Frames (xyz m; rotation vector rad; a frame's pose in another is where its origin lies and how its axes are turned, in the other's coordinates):
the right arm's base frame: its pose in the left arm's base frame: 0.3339 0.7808 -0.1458 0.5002 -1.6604 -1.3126
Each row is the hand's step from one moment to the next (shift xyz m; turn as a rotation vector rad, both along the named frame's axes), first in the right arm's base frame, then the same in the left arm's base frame.
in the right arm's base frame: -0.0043 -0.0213 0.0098 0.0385 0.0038 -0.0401
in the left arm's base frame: -0.0109 0.0012 -0.0212 0.0161 -0.0498 0.0192
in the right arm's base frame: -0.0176 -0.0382 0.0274 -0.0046 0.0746 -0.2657
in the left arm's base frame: -0.0231 0.0150 -0.0420 0.2435 -0.1123 0.0653
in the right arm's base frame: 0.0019 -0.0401 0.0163 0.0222 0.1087 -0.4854
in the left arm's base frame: -0.0236 -0.0066 -0.0357 0.4239 -0.2383 0.1067
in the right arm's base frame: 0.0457 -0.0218 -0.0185 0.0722 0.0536 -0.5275
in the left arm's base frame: -0.0113 -0.0527 -0.0012 0.4231 -0.3185 0.0769
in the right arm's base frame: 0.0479 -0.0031 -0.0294 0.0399 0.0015 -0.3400
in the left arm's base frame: 0.0010 -0.0537 0.0168 0.2686 -0.2116 0.0167
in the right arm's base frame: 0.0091 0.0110 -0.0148 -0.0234 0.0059 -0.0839
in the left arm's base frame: 0.0105 -0.0111 0.0137 0.0836 -0.0246 -0.0045
